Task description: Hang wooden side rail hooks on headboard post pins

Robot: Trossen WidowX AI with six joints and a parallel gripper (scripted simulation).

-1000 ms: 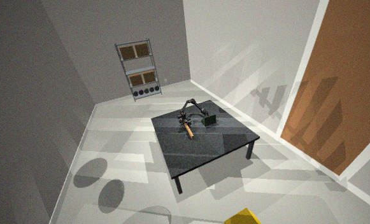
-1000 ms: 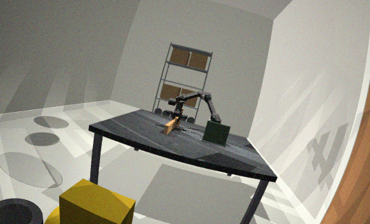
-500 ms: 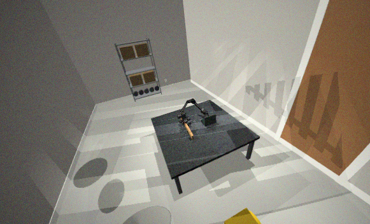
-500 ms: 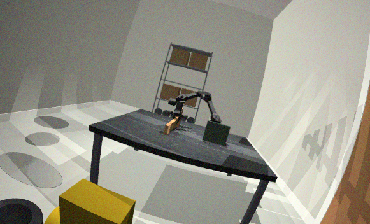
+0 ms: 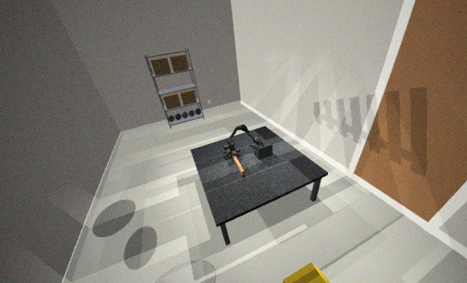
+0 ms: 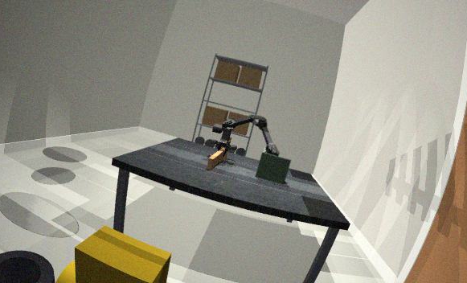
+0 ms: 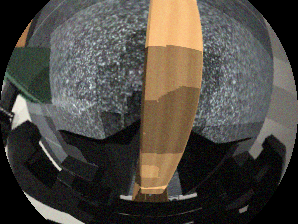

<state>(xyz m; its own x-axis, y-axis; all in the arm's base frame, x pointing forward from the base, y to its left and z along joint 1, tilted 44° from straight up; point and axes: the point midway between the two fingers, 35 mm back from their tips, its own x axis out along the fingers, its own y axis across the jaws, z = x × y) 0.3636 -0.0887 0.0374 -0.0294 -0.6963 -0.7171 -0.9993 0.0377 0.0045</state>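
My gripper tip is now 11 cm to the left of the wooden post and 4 cm below it.
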